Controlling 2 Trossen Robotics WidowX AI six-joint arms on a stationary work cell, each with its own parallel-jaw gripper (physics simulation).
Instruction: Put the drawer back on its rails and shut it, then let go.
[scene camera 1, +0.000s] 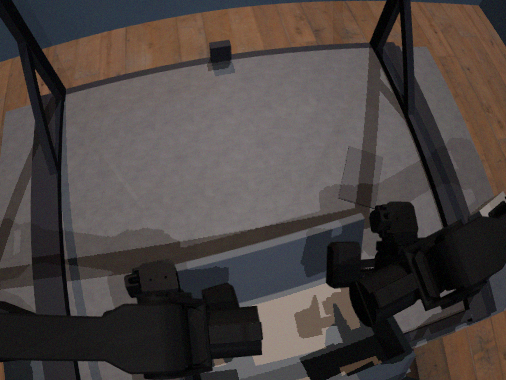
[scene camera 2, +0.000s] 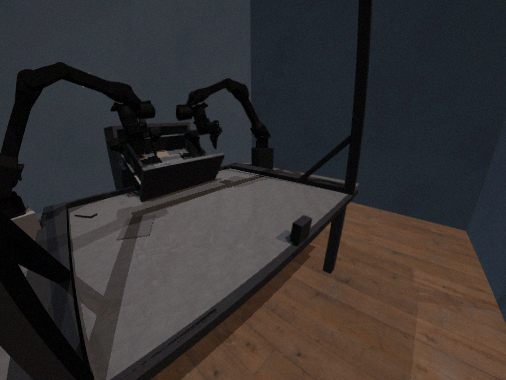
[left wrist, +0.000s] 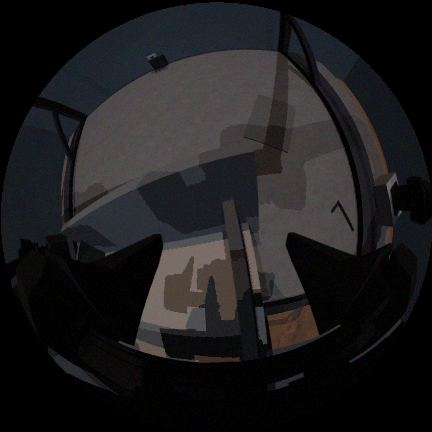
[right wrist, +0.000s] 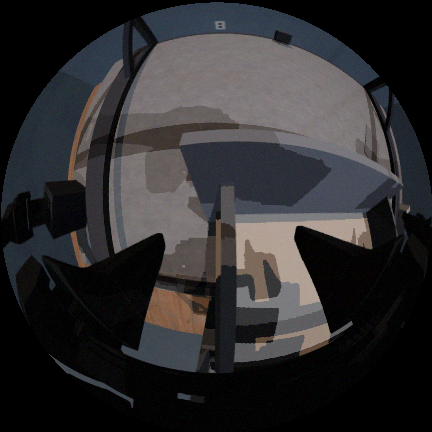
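Where they show: left gripper, between the fingertips: (scene camera 1: 360, 255) (scene camera 2: 144, 160) (left wrist: 226, 240) (right wrist: 403, 219); right gripper, between the fingertips: (scene camera 2: 208, 150) (right wrist: 231, 236); left arm's base, origin of its link: (scene camera 2: 9, 215) (left wrist: 395, 197); right arm's base, origin of its link: (scene camera 2: 262, 148) (right wrist: 46, 209).
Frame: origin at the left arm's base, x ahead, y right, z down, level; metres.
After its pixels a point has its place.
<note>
The drawer has a blue-grey front panel (scene camera 1: 280, 265) {x 0.499, y 0.178, z -0.025 m} (scene camera 2: 182, 177) {x 0.511, y 0.179, z 0.007 m} (left wrist: 130, 215) {x 0.488, y 0.185, z -0.039 m} (right wrist: 250, 170) {x 0.661, y 0.225, z -0.041 m} and a pale floor inside. It juts out of the dark cabinet (scene camera 2: 114, 155) {x 0.434, y -0.189, z -0.085 m}, with its front low, close to the tabletop. Whether it sits on the rails is hidden. My left gripper (left wrist: 226, 240) {x 0.387, y 0.120, z -0.083 m} is open over the drawer's side wall at the left in scene camera 2. That wall runs between its spread fingers with gaps on both sides. My right gripper (right wrist: 231, 236) {x 0.689, y 0.184, z -0.079 m} is open in the same way over the opposite side wall. Neither gripper holds anything.
The grey tabletop (scene camera 1: 215, 140) {x 0.471, y 0.488, z 0.071 m} (scene camera 2: 225, 260) {x 0.225, y 0.571, z 0.071 m} stretches in front of the drawer. A small dark block (scene camera 1: 220, 51) {x 0.362, y 0.685, z 0.029 m} (scene camera 2: 301, 230) {x 0.332, y 0.700, z 0.026 m} stands at its far edge in scene camera 1. Dark frame posts (scene camera 2: 361, 100) {x 0.757, y 0.817, z -0.288 m} rise at the table's sides.
</note>
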